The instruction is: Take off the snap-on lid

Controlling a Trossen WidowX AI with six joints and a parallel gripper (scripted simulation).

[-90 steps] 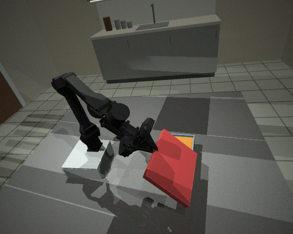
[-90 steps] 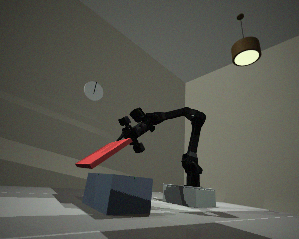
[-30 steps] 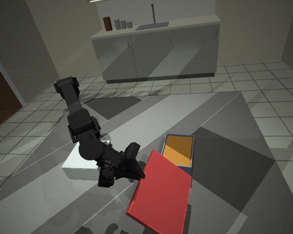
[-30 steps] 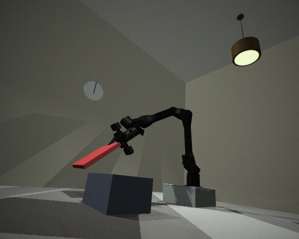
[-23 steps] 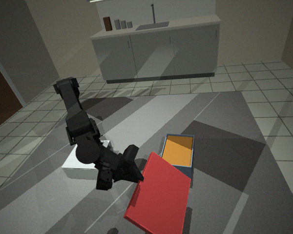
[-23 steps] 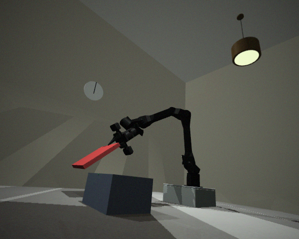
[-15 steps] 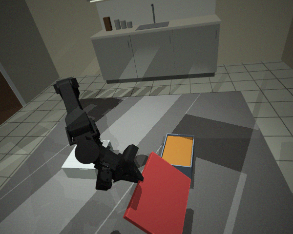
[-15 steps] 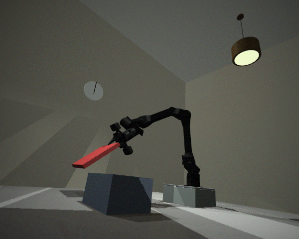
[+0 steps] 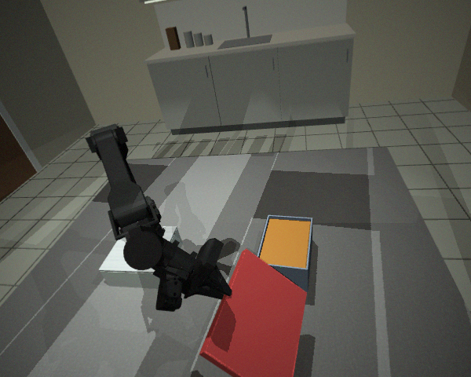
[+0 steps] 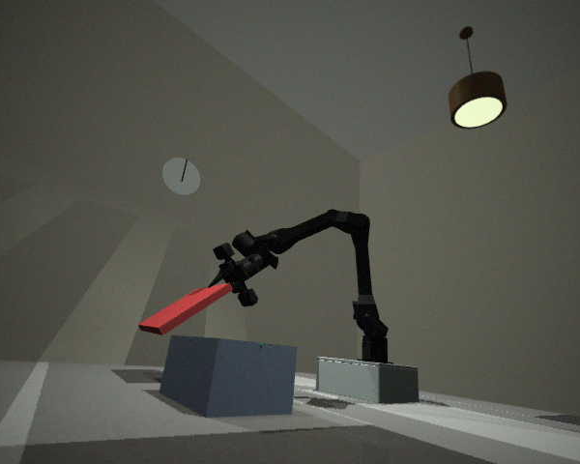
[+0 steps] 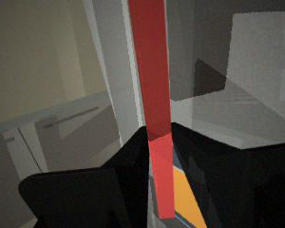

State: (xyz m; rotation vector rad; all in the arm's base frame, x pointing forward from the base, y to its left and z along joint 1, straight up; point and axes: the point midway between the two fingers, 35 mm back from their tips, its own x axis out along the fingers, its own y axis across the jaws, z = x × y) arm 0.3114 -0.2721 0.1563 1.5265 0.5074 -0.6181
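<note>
The red lid is 6 cm ahead of my gripper tip, 1 cm to the right of it and 5 cm below it. The rest, counted from my gripper tip: storage box: 9 cm ahead, 27 cm to the left, 17 cm below.
</note>
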